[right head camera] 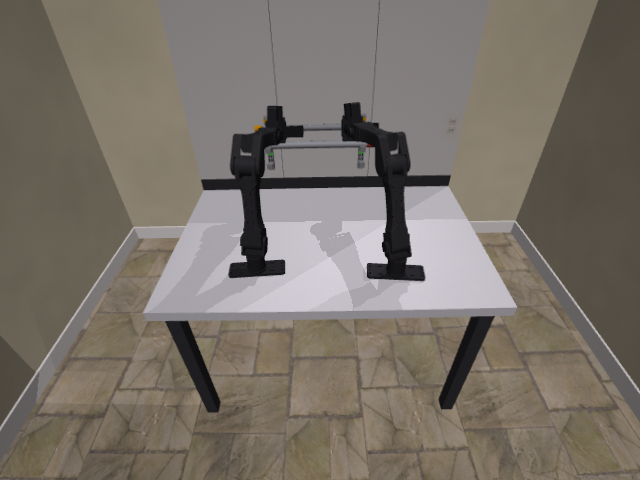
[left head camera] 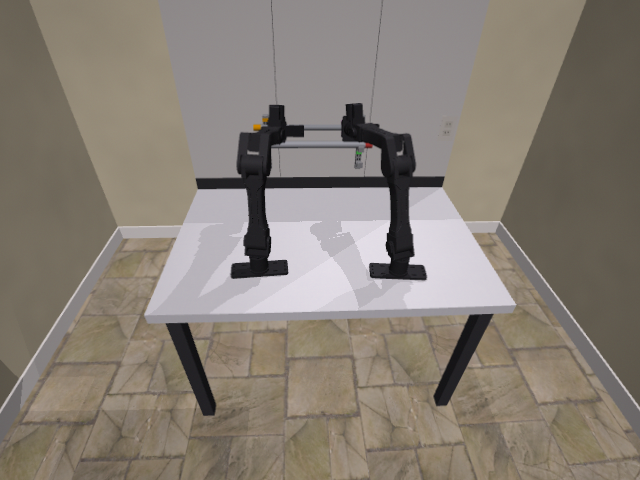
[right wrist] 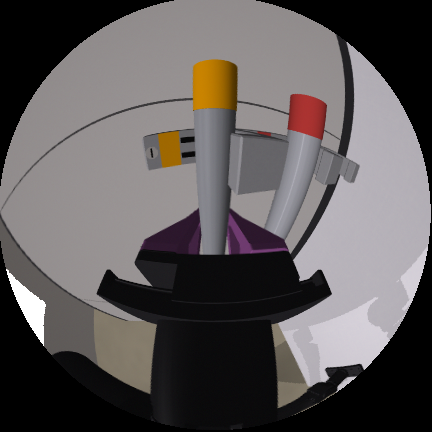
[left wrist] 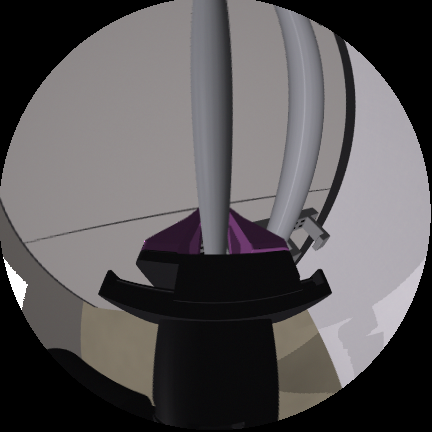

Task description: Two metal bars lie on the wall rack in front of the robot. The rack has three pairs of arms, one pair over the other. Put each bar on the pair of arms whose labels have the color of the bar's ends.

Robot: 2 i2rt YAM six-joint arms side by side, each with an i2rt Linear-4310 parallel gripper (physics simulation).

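Places are measured from the left arm's base along level axes (x ahead, y left, z up), in millimetres.
Where they show: left gripper, between the fingertips: (left wrist: 214,212); right gripper, between the fingertips: (right wrist: 213,212); left arm's base, origin of its link: (right head camera: 257,269) (left head camera: 259,270); right arm's base, origin of its link: (right head camera: 395,272) (left head camera: 397,272).
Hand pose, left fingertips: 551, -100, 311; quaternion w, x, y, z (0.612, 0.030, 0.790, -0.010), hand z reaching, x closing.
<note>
Each offset is from my left fingertips to the top centre of the thing, as dx, dy, dz. "spot": to the spot under its first point. Level surfaces: height alone.
The orange-ended bar @[-27, -154, +17] (left head camera: 323,127) (right head camera: 321,127) (left wrist: 212,125) (right wrist: 215,150) is level. My left gripper (left wrist: 214,212) and right gripper (right wrist: 215,240) are both shut on it; their fingers are hidden in the head views. In the right wrist view it is beside the upper grey arm (right wrist: 257,165), near the orange label @[spot: -31, -357, +31] (right wrist: 170,149); contact cannot be told. The red-ended bar @[-37, -155, -53] (left head camera: 320,145) (right head camera: 320,145) (left wrist: 304,100) (right wrist: 299,160) lies lower, at the middle arm (right wrist: 327,167), above the green labels @[spot: -31, -355, -121] (left head camera: 358,153) (right head camera: 360,153). A small red label @[spot: -31, -368, -42] (right wrist: 263,133) shows between the bars.
The rack's lowest arms (left head camera: 358,165) (right head camera: 270,165) are below the red-ended bar. The wall (left head camera: 325,62) is behind the rack. The white table @[dz -311] (left head camera: 320,297) (right head camera: 320,297) carries both arm bases and has a dark strip @[spot: +3, -189, -280] (left head camera: 320,182) (right head camera: 320,181) behind it.
</note>
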